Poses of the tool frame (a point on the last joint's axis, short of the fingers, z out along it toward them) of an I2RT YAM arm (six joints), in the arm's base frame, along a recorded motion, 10 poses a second.
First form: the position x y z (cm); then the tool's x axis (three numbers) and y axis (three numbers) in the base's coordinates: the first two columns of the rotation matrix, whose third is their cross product.
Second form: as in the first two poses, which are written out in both.
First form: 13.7 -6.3 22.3 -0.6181 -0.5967 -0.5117 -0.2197 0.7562 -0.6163
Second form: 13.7 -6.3 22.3 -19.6 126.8 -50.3
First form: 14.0 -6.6 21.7 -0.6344 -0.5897 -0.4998 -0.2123 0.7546 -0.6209
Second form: 14.0 -6.6 21.7 -21.2 127.2 -51.2
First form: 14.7 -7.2 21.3 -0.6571 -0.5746 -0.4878 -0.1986 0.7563 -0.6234
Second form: 14.7 -7.2 21.3 -23.3 127.7 -52.0
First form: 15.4 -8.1 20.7 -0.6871 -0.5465 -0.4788 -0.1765 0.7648 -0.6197
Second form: 15.4 -8.1 20.7 -25.8 128.5 -52.3
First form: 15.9 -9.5 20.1 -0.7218 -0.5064 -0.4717 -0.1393 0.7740 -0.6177
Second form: 15.9 -9.5 20.1 -29.3 129.0 -52.6
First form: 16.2 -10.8 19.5 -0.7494 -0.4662 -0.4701 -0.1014 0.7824 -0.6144
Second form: 16.2 -10.8 19.5 -32.2 129.3 -52.6
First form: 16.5 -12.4 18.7 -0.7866 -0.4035 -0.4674 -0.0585 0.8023 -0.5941
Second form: 16.5 -12.4 18.7 -35.6 130.9 -51.8
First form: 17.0 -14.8 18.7 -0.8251 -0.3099 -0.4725 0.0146 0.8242 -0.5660
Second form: 17.0 -14.8 18.7 -40.0 132.5 -50.1
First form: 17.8 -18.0 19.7 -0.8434 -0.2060 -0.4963 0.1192 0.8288 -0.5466
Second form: 17.8 -18.0 19.7 -44.8 132.4 -47.8
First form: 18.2 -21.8 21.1 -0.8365 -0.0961 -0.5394 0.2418 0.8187 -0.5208
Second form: 18.2 -21.8 21.1 -49.0 131.4 -44.0
